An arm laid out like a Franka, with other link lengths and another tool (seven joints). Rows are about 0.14 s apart.
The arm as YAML. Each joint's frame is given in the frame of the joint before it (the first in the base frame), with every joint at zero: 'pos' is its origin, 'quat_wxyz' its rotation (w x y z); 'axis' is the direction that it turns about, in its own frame. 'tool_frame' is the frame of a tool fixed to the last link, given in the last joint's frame.
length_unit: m
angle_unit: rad
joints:
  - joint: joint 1
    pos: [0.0, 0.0, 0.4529]
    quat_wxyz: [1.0, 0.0, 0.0, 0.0]
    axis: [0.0, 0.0, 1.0]
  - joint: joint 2
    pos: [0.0, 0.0, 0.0]
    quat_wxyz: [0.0, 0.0, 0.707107, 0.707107]
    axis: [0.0, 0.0, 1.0]
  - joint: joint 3
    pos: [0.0, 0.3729, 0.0]
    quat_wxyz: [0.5, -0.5, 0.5, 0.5]
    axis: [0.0, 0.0, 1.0]
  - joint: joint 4
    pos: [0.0, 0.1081, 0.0]
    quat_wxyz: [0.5, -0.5, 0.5, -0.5]
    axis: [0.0, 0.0, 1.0]
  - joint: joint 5
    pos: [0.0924, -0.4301, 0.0]
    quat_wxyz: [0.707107, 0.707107, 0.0, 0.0]
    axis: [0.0, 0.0, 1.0]
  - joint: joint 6
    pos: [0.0, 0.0, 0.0]
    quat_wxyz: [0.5, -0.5, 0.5, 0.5]
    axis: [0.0, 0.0, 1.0]
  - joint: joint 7
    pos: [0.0, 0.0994, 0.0]
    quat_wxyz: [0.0, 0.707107, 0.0, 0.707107]
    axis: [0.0, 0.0, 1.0]
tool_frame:
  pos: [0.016, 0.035, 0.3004]
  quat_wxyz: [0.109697, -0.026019, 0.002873, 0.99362]
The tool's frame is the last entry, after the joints.
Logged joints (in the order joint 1, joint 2, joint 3, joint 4, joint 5, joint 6, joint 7), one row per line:
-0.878 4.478 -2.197 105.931 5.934 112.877 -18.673
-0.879 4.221 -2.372 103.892 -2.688 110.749 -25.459
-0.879 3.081 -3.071 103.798 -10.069 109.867 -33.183
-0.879 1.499 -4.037 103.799 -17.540 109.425 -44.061
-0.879 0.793 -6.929 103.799 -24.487 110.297 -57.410
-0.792 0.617 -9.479 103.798 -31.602 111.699 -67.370
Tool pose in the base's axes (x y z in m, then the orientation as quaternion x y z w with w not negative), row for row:
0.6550 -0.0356 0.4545 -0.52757 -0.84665 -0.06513 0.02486
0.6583 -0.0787 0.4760 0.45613 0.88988 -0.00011 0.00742
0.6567 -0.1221 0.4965 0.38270 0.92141 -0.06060 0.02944
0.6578 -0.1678 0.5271 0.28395 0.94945 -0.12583 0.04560
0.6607 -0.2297 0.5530 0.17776 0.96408 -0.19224 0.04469
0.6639 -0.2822 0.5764 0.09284 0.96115 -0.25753 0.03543
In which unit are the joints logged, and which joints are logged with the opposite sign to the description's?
The joints are logged in degrees. Opposite sign: joint 4.
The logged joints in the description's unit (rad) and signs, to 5 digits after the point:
-0.01532 0.07816 -0.03834 -1.84884 0.10357 1.97008 -0.32591
-0.01534 0.07367 -0.04140 -1.81326 -0.04691 1.93293 -0.44434
-0.01534 0.05377 -0.05360 -1.81162 -0.17574 1.91754 -0.57915
-0.01534 0.02616 -0.07046 -1.81163 -0.30613 1.90983 -0.76901
-0.01534 0.01384 -0.12093 -1.81163 -0.42738 1.92505 -1.00199
-0.01382 0.01077 -0.16544 -1.81162 -0.55156 1.94952 -1.17583

